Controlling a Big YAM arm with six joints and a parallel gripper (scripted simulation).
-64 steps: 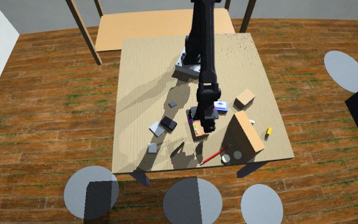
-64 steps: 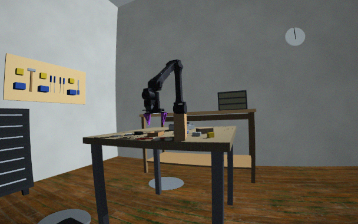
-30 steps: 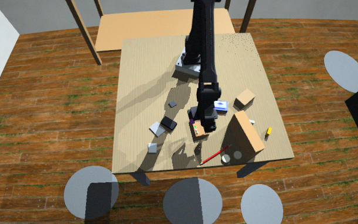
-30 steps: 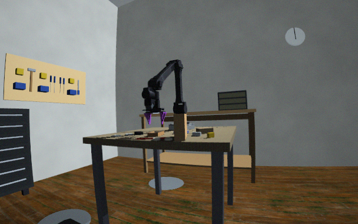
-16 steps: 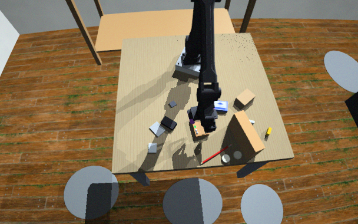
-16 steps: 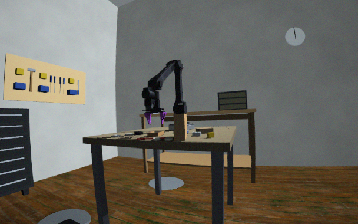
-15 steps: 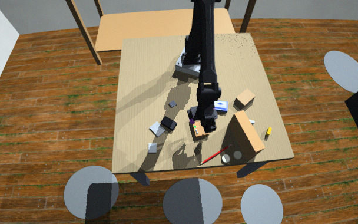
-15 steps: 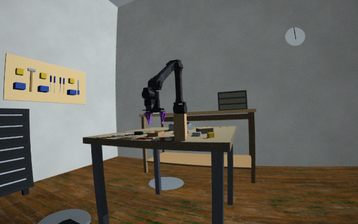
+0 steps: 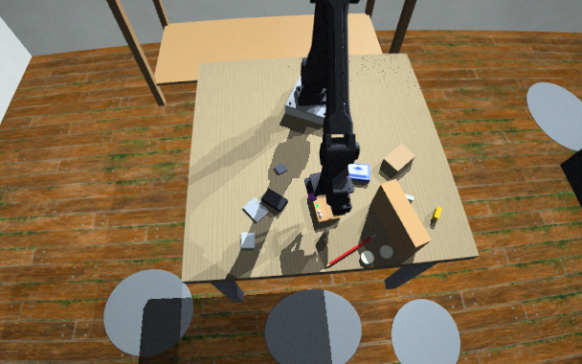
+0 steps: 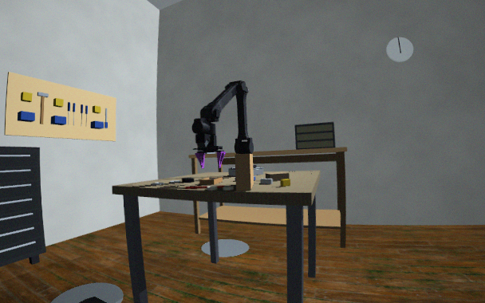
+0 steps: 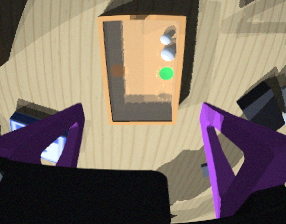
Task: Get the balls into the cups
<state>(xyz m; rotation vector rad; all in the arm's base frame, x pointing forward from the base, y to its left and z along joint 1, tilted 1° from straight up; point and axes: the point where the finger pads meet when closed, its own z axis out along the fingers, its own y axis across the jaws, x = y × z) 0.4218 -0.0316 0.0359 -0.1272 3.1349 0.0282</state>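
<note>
Right now the wooden puzzle is 7 cm below my hand. From my hand the other things lie so: tall wooden block (10 cm ahead, 20 cm to the left, 1 cm below); yellow block (8 cm ahead, 35 cm to the left, 7 cm below); black box (4 cm behind, 15 cm to the right, 7 cm below).
</note>
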